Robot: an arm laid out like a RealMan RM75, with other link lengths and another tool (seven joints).
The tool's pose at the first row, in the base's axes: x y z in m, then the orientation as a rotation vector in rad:
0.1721 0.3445 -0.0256 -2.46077 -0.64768 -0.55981
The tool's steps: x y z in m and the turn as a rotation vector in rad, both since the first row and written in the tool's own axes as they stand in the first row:
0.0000 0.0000 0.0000 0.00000 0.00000 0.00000
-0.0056 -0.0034 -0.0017 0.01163 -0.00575 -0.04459
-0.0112 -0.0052 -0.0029 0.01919 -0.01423 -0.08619
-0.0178 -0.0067 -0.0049 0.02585 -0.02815 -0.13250
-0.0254 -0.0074 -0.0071 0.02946 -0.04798 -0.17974
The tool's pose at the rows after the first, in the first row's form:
0.1721 0.3445 -0.0256 -2.46077 -0.64768 -0.55981
0.1653 0.3442 -0.0258 -2.44322 -0.70771 -0.56480
0.1596 0.3430 -0.0270 -2.43021 -0.76435 -0.56699
0.1530 0.3408 -0.0282 -2.41804 -0.82886 -0.56460
0.1460 0.3376 -0.0301 -2.40957 -0.89657 -0.55653

